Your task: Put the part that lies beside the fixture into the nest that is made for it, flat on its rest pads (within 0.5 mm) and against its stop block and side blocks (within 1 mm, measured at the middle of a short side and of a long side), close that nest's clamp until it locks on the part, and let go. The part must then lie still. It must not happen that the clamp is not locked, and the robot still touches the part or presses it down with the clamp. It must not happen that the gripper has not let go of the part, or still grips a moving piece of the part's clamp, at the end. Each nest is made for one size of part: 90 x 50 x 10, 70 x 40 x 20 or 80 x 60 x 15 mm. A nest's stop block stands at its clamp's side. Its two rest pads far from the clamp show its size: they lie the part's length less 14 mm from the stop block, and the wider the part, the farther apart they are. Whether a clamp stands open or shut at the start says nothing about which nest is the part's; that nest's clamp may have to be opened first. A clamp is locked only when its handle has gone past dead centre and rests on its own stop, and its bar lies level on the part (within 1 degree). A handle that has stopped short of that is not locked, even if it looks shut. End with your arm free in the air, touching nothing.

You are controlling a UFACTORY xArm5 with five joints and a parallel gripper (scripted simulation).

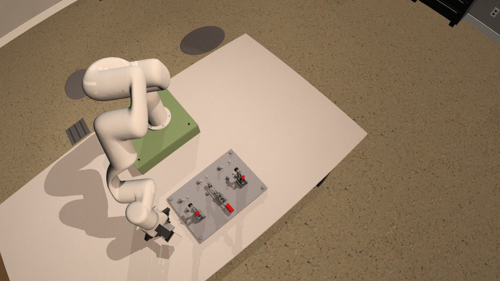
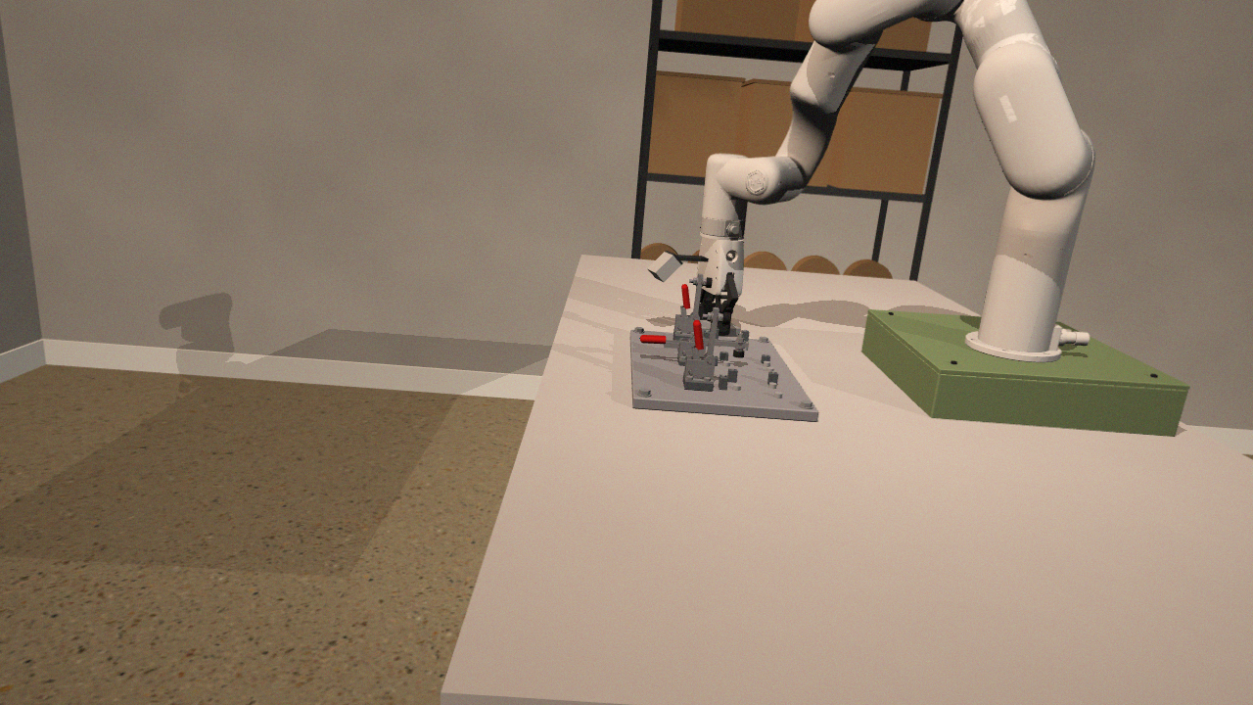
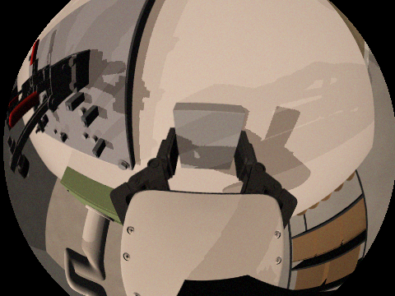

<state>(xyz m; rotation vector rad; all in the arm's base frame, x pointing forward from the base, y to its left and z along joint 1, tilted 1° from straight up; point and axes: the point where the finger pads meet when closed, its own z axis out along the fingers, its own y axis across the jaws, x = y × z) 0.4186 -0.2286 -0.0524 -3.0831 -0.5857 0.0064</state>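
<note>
Now: the grey block 1 cm below my hand. The rest, counted from my hand: grey fixture plate: 26 cm to the left, 1 cm below, 1 cm ahead.
</note>
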